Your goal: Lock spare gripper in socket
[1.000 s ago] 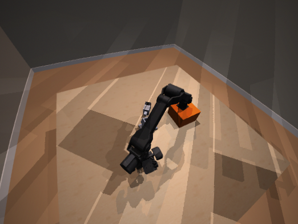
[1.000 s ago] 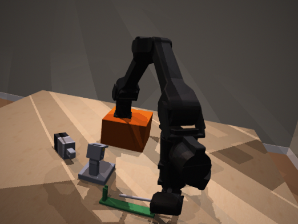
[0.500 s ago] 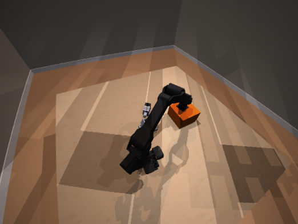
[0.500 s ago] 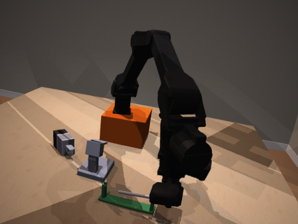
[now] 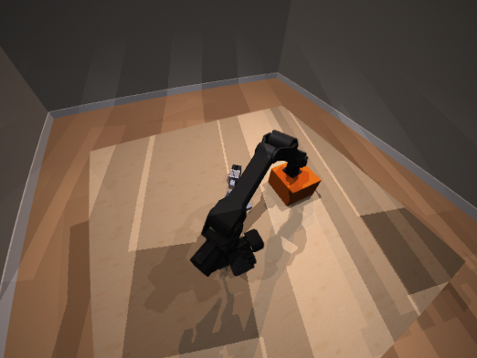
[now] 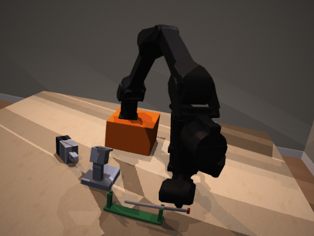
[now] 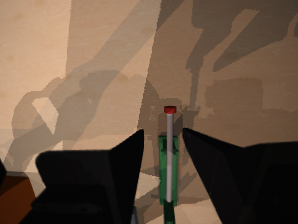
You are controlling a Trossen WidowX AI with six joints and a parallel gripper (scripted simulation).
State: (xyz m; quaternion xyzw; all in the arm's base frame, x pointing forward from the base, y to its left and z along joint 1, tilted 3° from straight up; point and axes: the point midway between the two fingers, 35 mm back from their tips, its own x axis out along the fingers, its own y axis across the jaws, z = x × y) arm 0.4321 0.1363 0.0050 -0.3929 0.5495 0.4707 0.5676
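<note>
The green rack lies 2 cm behind my gripper tip, 10 cm to the right of it and 4 cm below it. Round my gripper tip: socket (15 cm behind, 19 cm to the right, 1 cm below); spare gripper (24 cm behind, 31 cm to the right, 4 cm below).
</note>
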